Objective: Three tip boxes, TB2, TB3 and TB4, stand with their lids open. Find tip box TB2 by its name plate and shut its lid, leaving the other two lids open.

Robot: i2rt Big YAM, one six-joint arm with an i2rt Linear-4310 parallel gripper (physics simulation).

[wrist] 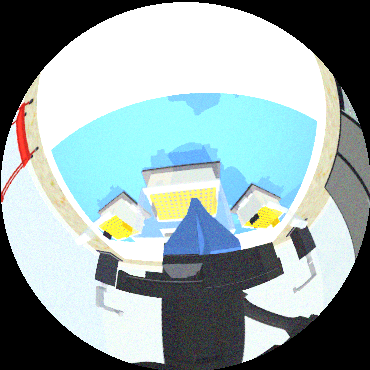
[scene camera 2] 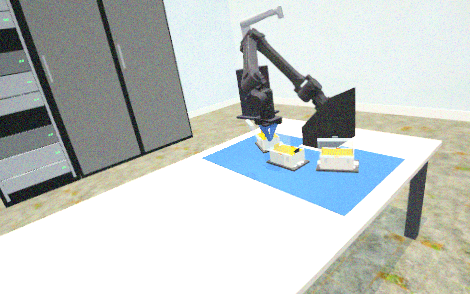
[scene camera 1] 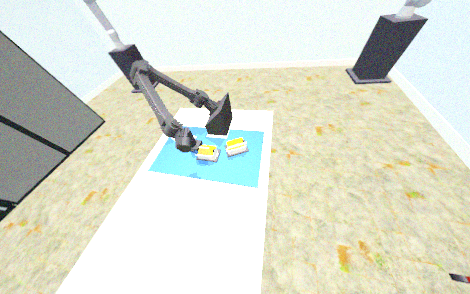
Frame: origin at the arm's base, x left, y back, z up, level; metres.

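Where they show: gripper, fingertip midpoint: (wrist: 193, 201) (scene camera 2: 270, 141) (scene camera 1: 197, 153); arm's base, origin of the base link: (scene camera 2: 327, 109) (scene camera 1: 215, 108).
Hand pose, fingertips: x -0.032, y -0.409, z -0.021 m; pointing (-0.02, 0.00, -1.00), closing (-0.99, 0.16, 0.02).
Note:
Things, the pixels of their top centre, and the offset from my fingertips. "*": a spot on its surface instead. Level surfaces: height alone.
- blue mat, its level: dz -0.121 m
- middle box, surface spot: (wrist: 182, 181) * dy +0.010, dx +0.014, dz -0.053 m
- outer box's clear lid, surface spot: (scene camera 2: 334, 142) * dy +0.051, dx +0.250, dz +0.014 m
- white table, its level: dz -0.124 m
Three white tip boxes with yellow tips stand on the blue mat (scene camera 1: 230, 172) (scene camera 2: 320, 192) (wrist: 130, 125). The middle box (scene camera 1: 207, 153) (scene camera 2: 287, 157) (wrist: 181, 180) lies between the cabinet-side box (scene camera 2: 265, 143) (wrist: 255, 207) and the outer box (scene camera 1: 236, 147) (scene camera 2: 337, 160) (wrist: 118, 212). The outer box's clear lid (scene camera 2: 334, 142) stands raised; the other clear lids also look open. The name plates are not legible, so which box is TB2 cannot be told. My gripper (scene camera 2: 270, 139) (wrist: 193, 201) is shut and empty, blue fingertips pointing down near the middle and cabinet-side boxes. In scene camera 1 the wrist hides its fingertips.
The arm's dark wedge-shaped stand (scene camera 1: 220, 120) (scene camera 2: 332, 120) rises behind the boxes. The white table (scene camera 1: 185, 230) (scene camera 2: 150, 225) (wrist: 185, 55) extends beyond the mat. A grey cabinet (scene camera 1: 40, 95) (scene camera 2: 75, 75) stands beside it. Dark pedestals (scene camera 1: 387, 47) stand farther back.

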